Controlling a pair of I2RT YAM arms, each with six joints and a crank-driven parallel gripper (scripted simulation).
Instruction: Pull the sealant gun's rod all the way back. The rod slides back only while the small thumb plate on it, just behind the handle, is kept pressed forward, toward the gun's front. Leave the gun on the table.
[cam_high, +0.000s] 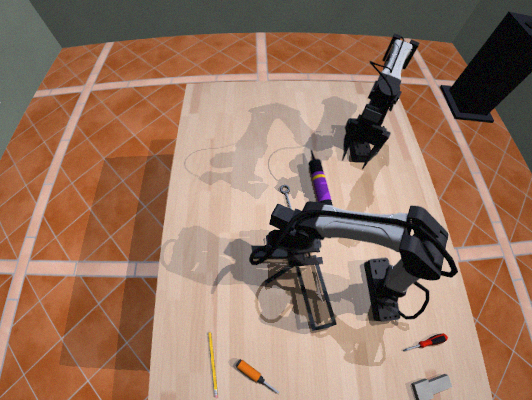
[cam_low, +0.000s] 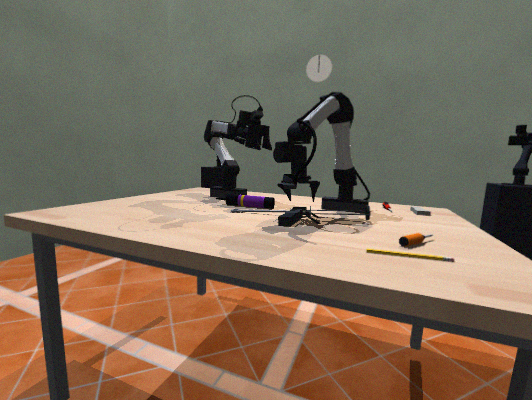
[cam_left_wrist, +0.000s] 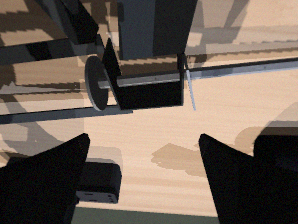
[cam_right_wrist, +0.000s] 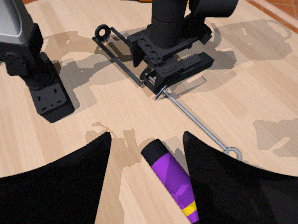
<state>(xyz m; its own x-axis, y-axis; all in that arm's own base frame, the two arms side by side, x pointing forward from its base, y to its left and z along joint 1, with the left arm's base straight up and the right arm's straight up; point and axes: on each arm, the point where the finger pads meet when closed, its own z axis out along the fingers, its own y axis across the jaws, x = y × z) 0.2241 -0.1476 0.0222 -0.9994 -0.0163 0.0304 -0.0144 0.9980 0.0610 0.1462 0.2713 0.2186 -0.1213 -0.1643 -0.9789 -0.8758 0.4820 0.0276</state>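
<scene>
My left hand is 3 cm short of the thumb plate, 3 cm to the left of it and 4 cm above it. The rest, counted from my left hand: rod (5 cm ahead, 11 cm to the right, 5 cm below); then sealant cartridge (5 cm behind, 28 cm to the right, 4 cm below); then yellow pencil (31 cm ahead, 36 cm to the left, 6 cm below).
</scene>
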